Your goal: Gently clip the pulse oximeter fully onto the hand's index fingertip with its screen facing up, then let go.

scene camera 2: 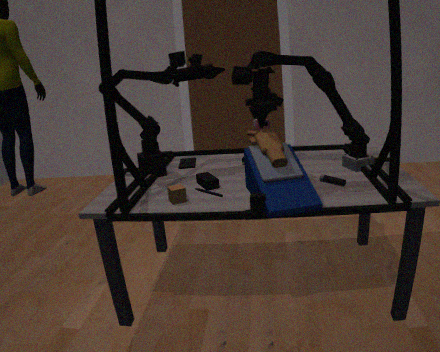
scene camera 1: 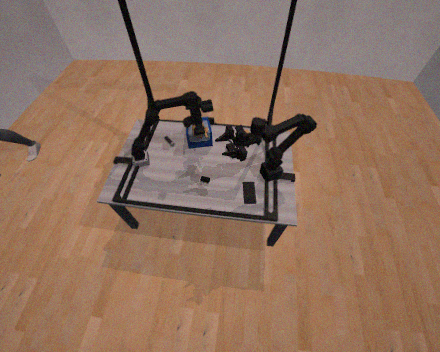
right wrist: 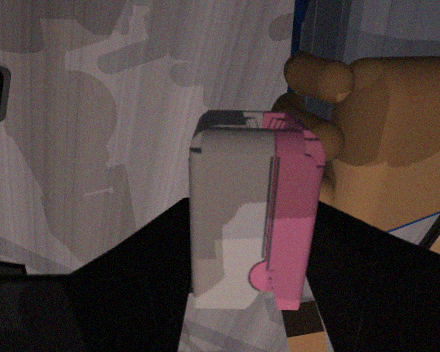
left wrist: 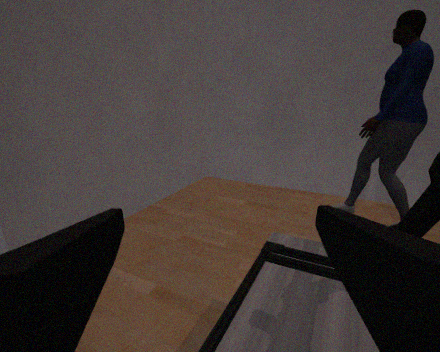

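Where they show: left gripper, fingertip midpoint: (scene camera 2: 220, 69) (scene camera 1: 218, 147) (left wrist: 221, 217); right gripper, fingertip midpoint: (scene camera 2: 259, 127) (right wrist: 242, 207); left arm's base, origin of the base link: (scene camera 2: 150, 153) (scene camera 1: 272, 166); right arm's base, origin of the base link: (scene camera 2: 358, 155) (scene camera 1: 139, 156).
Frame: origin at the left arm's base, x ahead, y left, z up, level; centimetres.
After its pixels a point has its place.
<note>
The pulse oximeter (right wrist: 230, 185) @(x 37.1, y -33.7, z 13.6 cm) (scene camera 2: 256, 123) @(x 32.6, y -34.8, z 12.6 cm), pale grey with a pink side, is held between the fingers of my right gripper (right wrist: 242, 207) @(x 34.5, y -33.7, z 10.7 cm) (scene camera 2: 261, 120) @(x 34.5, y -33.7, z 10.7 cm). In the right wrist view it stands lengthwise, its pink edge overlapping the hand's fingers; whether it touches them, and its screen, I cannot tell. The tan hand (right wrist: 400, 130) @(x 35.6, y -39.8, z 9.6 cm) (scene camera 2: 270, 147) @(x 31.1, y -46.7, z 6.2 cm) (scene camera 1: 206, 131) @(x 29.7, y -36.2, z 7.6 cm) lies on a grey pad (scene camera 2: 282, 173) @(x 30.1, y -55.5, z -0.5 cm) on a blue wedge (scene camera 2: 295, 195) @(x 29.4, y -64.0, z -5.2 cm) (scene camera 1: 200, 143) @(x 33.8, y -39.2, z -5.1 cm), fingers towards the oximeter. Which finger is the index is unclear. My left gripper (left wrist: 221, 217) @(x 35.1, y 0.0, z 32.4 cm) (scene camera 2: 221, 71) @(x 35.1, y 0.0, z 32.4 cm) is open and empty, raised away from the hand.
A black box (scene camera 2: 207, 180) @(x 13.2, y -31.8, z -6.0 cm), a wooden cube (scene camera 2: 177, 194) @(x -0.4, y -39.2, z -6.2 cm) and a pen (scene camera 2: 209, 192) @(x 11.9, y -36.4, z -8.9 cm) lie left of the wedge in scene camera 2. A dark cylinder (scene camera 2: 332, 180) @(x 52.5, y -53.9, z -7.8 cm) (scene camera 1: 169, 141) @(x 53.5, y -51.7, z -7.4 cm) lies right of it. A flat dark panel (scene camera 1: 249, 192) @(x 18.2, y 7.1, z -8.7 cm) (scene camera 2: 187, 163) @(x 17.5, y 4.9, z -8.7 cm) and a small black block (scene camera 1: 205, 179) @(x 40.3, y -10.5, z -6.4 cm) also lie there.
</note>
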